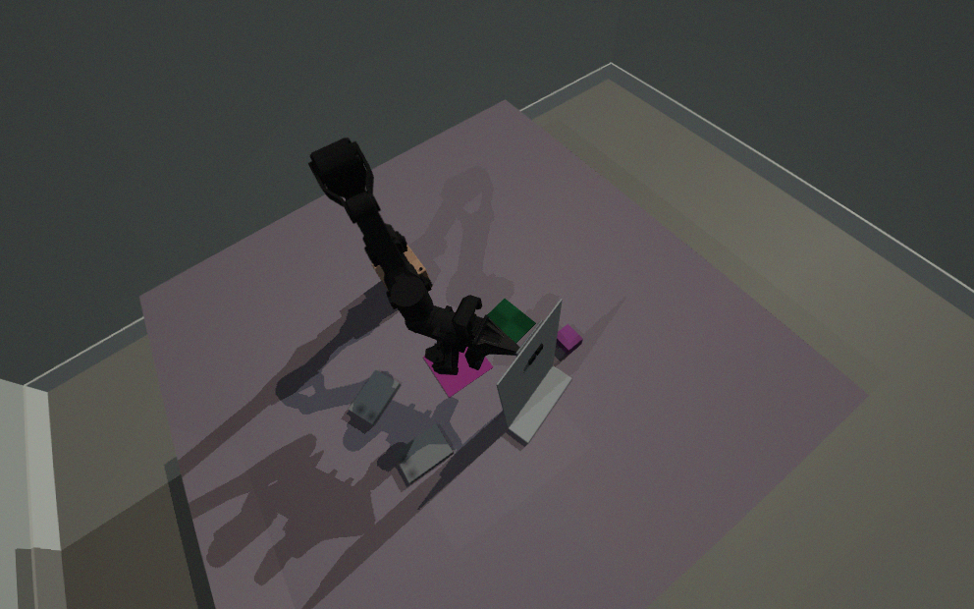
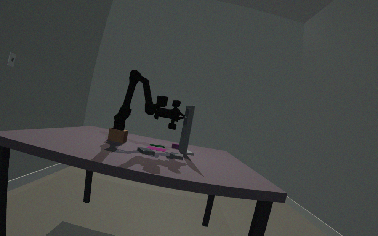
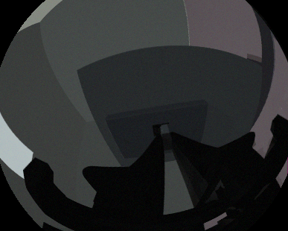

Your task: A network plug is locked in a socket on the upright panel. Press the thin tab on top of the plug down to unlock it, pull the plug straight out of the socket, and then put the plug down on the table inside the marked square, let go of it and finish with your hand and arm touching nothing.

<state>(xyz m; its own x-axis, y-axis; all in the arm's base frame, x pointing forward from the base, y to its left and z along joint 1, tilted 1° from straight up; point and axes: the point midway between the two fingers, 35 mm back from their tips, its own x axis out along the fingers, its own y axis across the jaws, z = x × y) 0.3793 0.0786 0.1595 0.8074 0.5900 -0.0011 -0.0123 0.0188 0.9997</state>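
Right now the magenta square is 140 mm behind my gripper tip, 90 mm to the right of it and 230 mm below it. From my gripper tip the other things lie so: upright grey panel (30 mm ahead, 20 mm to the left, 90 mm below); then green board (160 mm behind, 70 mm to the left, 230 mm below).
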